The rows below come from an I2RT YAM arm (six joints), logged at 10 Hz.
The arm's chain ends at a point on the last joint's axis. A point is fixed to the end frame.
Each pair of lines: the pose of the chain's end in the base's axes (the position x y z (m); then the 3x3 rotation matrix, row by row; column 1 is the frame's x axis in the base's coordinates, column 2 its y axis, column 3 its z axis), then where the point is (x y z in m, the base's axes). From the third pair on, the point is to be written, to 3 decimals.
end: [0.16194 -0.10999 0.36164], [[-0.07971 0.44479 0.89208], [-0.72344 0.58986 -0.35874], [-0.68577 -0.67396 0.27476]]
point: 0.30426 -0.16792 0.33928
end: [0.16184 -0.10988 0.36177], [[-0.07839 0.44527 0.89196], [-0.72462 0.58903 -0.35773], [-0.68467 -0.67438 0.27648]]
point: 0.30422 -0.16776 0.33969
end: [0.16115 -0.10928 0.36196], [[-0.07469 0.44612 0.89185], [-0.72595 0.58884 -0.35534], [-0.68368 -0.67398 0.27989]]
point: 0.304 -0.167 0.340
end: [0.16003 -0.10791 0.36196], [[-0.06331 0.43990 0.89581], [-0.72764 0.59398 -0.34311], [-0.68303 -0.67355 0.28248]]
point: 0.303 -0.164 0.341
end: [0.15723 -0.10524 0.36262], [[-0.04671 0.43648 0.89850], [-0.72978 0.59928 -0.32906], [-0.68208 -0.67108 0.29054]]
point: 0.302 -0.159 0.343
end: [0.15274 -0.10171 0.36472], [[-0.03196 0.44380 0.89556], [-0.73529 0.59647 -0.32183], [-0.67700 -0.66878 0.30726]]
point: 0.298 -0.155 0.348
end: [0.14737 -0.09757 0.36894], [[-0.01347 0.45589 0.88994], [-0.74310 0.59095 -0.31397], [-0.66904 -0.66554 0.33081]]
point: 0.293 -0.150 0.356
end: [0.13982 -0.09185 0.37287], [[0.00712 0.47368 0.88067], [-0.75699 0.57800 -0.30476], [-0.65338 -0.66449 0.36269]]
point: 0.286 -0.144 0.365
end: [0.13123 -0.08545 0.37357], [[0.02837 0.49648 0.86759], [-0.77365 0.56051 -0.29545], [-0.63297 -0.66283 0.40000]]
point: 0.277 -0.138 0.372
